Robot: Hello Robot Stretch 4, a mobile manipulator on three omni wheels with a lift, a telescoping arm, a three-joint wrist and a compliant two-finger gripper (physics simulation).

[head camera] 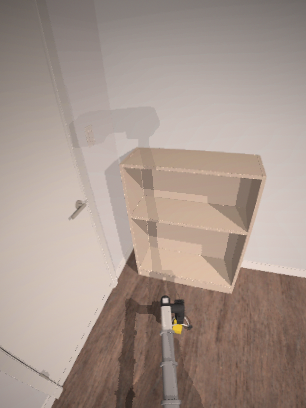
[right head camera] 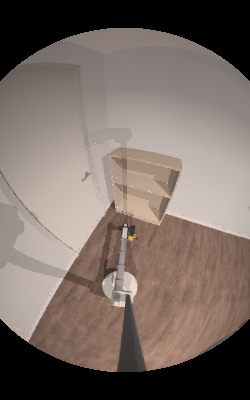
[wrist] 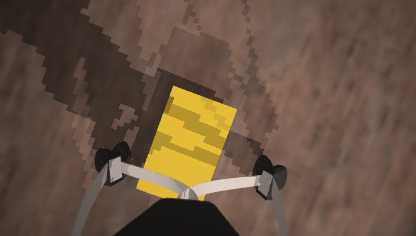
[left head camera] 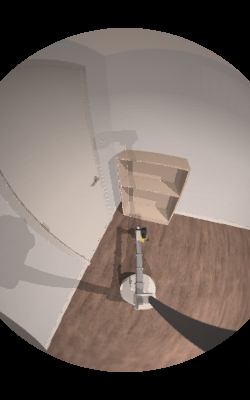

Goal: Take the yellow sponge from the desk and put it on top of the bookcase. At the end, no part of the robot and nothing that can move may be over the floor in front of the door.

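Places are measured from the robot's base along level axes (x ahead, y left, z up), in millimetres.
Pixels of known places: gripper, fingertip midpoint: (head camera: 179, 328) (right head camera: 131, 237) (wrist: 193, 162) (left head camera: 142, 239).
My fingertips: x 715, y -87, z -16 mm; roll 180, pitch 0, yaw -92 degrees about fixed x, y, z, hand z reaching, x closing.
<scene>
For each thing: its middle in the pictures, then the offset to it from my fingertips. "*": a spot on its surface instead.
- yellow sponge, body centre: (wrist: 187, 145) (head camera: 178, 325) (right head camera: 130, 236) (left head camera: 141, 238) dz +11, dx +20, dy +6 mm
- beige bookcase, surface spot: (head camera: 195, 161) (right head camera: 148, 156) (left head camera: 156, 158) * dz +1048, dx +465, dy -129 mm
- lever handle, surface spot: (head camera: 78, 209) * dz +923, dx +241, dy +517 mm
The yellow sponge (head camera: 177, 329) (left head camera: 143, 240) (right head camera: 131, 238) (wrist: 190, 140) lies flat on the wood floor, in front of the bookcase. My gripper (head camera: 181, 322) (wrist: 193, 162) is open above it. In the wrist view the fingertips stand apart on either side of the sponge's near part, without touching it, and its near end is partly hidden by the gripper. The beige bookcase (head camera: 195, 161) (left head camera: 155, 158) (right head camera: 147, 157) stands upright against the back wall, its top bare. The desk does not show in these views.
The door (head camera: 35, 200) (left head camera: 50, 150) (right head camera: 45, 150), with a lever handle (head camera: 78, 209), is on the left. My extended arm (head camera: 169, 360) reaches toward the bookcase from my round white base (left head camera: 128, 290) (right head camera: 131, 285). The bookcase stands near the corner.
</scene>
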